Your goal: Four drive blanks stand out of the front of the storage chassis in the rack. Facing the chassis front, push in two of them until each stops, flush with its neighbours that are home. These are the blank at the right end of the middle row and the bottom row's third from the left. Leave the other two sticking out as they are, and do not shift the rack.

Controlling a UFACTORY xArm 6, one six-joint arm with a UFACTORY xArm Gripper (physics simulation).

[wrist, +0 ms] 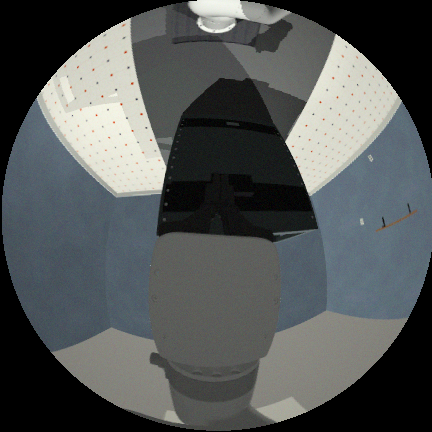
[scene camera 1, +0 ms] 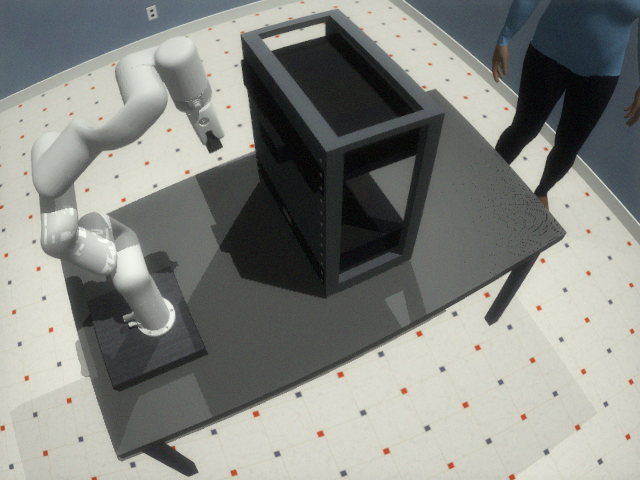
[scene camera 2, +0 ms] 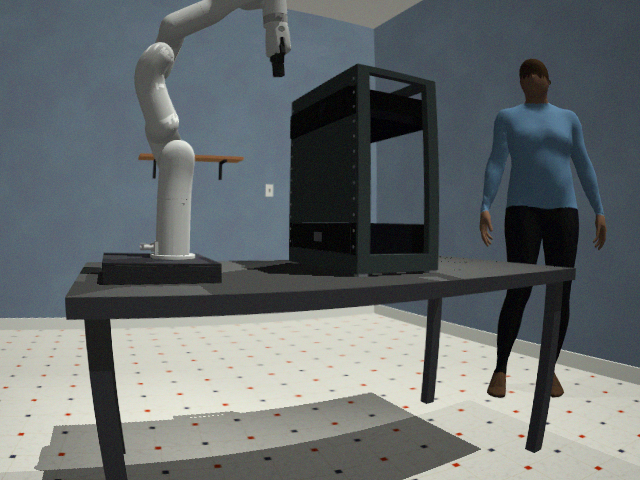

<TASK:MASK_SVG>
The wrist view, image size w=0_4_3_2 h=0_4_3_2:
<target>my gripper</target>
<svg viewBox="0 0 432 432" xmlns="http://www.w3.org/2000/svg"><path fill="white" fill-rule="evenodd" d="M213 172L212 183L206 183L204 202L200 204L197 210L183 220L166 221L159 224L158 238L153 247L149 269L148 310L152 336L157 351L161 357L166 358L173 369L197 380L226 381L241 377L252 371L257 366L259 358L266 356L270 348L279 313L280 265L278 252L273 243L272 231L256 225L253 226L234 204L233 185L228 185L228 173L221 174L220 178L218 172ZM217 208L218 215L222 220L224 235L208 234L211 220L215 218Z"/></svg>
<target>rack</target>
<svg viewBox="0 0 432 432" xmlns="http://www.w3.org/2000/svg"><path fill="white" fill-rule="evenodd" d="M217 208L215 218L211 220L208 234L224 235L222 220L218 215ZM181 114L165 169L156 236L158 236L160 223L183 220L199 208L200 204L204 202L206 183L212 183L213 172L218 172L220 178L221 174L228 173L228 185L233 185L234 204L239 208L239 212L253 226L256 225L271 230L273 242L279 242L318 229L301 174L274 123L223 114Z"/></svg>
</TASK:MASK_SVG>
